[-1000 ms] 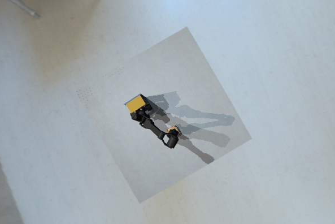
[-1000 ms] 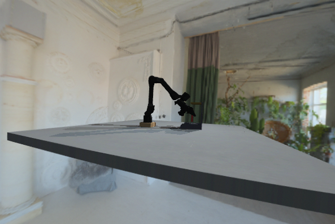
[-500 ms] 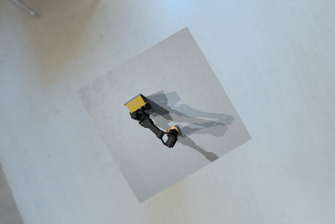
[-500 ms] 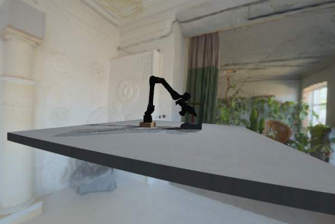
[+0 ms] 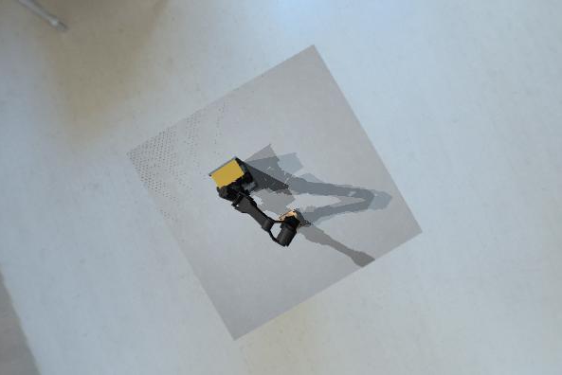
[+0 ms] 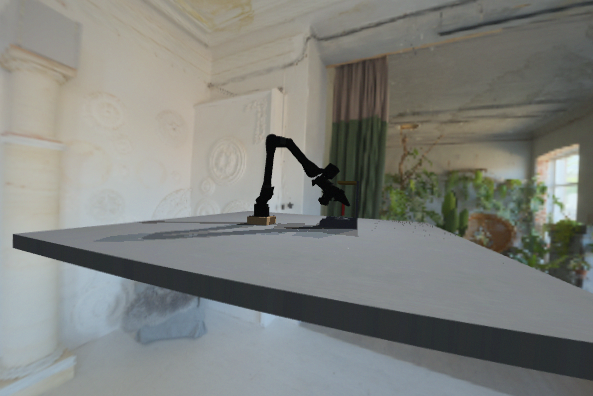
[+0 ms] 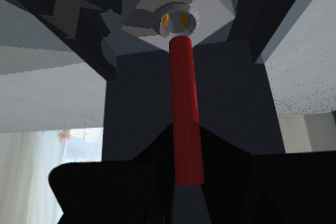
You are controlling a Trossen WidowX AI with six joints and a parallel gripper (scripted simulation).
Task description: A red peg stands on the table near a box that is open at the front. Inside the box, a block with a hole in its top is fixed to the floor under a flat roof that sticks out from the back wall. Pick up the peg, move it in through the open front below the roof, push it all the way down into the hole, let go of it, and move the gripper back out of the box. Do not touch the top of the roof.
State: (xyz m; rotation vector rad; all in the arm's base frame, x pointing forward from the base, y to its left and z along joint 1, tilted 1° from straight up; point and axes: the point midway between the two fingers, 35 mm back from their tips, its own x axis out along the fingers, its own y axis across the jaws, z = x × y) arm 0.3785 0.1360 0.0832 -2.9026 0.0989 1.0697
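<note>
Now: the back wall 40 mm ahead of my gripper tip and 10 mm above it. The rest, counted from my gripper tip: red peg 30 mm behind, 10 mm below; yellow roof 110 mm above, 10 mm behind.
</note>
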